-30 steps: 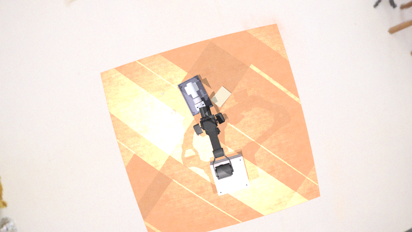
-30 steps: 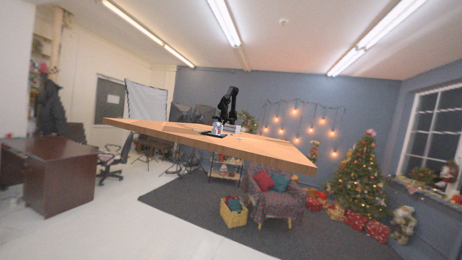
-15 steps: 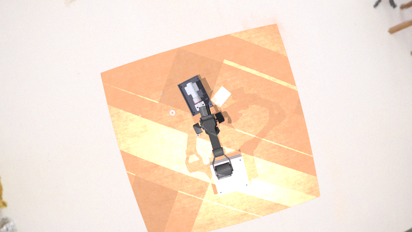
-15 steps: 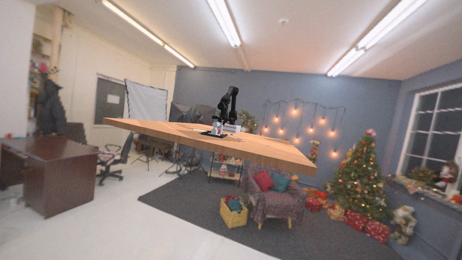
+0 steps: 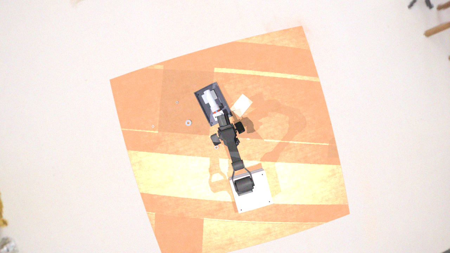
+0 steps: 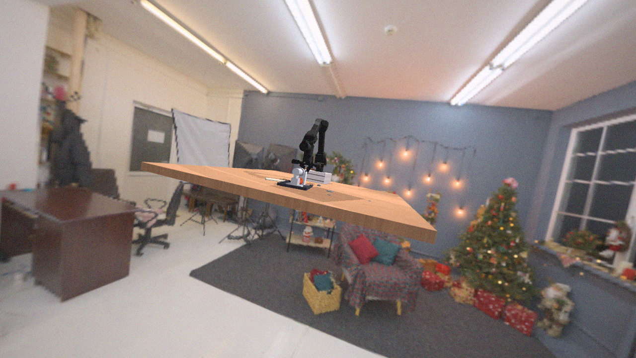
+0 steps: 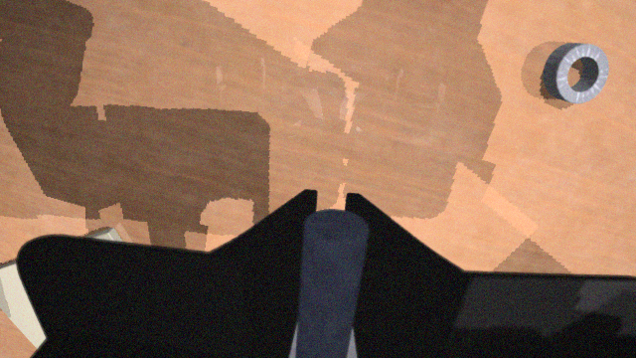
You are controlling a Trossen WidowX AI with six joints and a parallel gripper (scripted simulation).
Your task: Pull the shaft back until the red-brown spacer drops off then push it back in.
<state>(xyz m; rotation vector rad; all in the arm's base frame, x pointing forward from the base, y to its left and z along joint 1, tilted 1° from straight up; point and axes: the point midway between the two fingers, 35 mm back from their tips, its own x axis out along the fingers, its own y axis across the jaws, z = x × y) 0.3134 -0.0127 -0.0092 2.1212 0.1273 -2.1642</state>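
Right now my gripper tip is 15 cm short of the red-brown spacer, 2 cm to the right of it and 2 cm above it. The rest, counted from my gripper tip: cream flat block: 13 cm ahead, 13 cm to the right, 4 cm below; then dark grey shaft: 8 cm ahead, 1 cm to the left, 3 cm above.
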